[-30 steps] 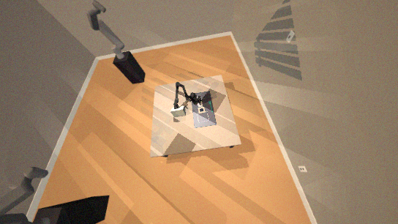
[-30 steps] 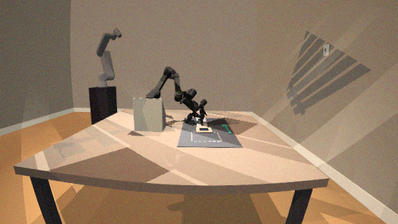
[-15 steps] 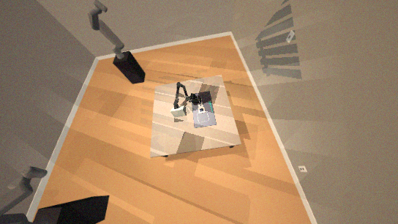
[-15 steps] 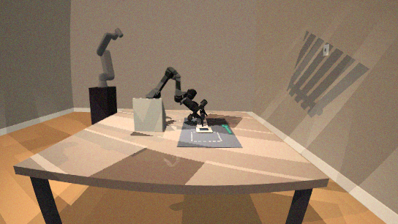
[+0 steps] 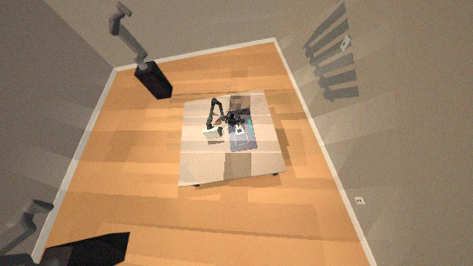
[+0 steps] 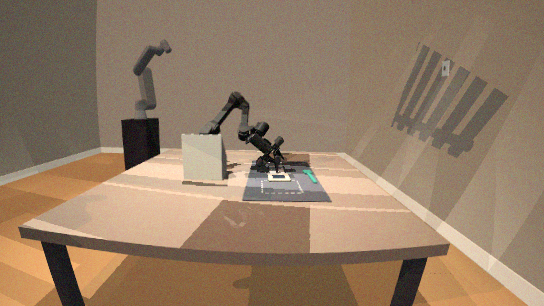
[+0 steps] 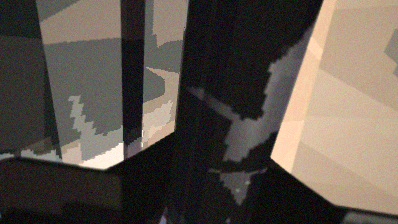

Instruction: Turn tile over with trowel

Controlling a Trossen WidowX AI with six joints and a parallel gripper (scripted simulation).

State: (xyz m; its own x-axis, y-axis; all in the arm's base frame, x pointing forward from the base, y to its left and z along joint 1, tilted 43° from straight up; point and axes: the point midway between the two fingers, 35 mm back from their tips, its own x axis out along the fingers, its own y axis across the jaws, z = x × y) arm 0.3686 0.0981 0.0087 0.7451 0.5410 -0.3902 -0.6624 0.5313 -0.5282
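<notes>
Now: gripper tip 80 mm above the dark mat and 70 mm to the left of it. Also, from my gripper tip: small pale tile 110 mm to the right, 50 mm below, 20 mm behind; small green t-shaped piece 140 mm ahead, 50 mm to the right, 50 mm below; trowel 30 mm behind, 10 mm below.
</notes>
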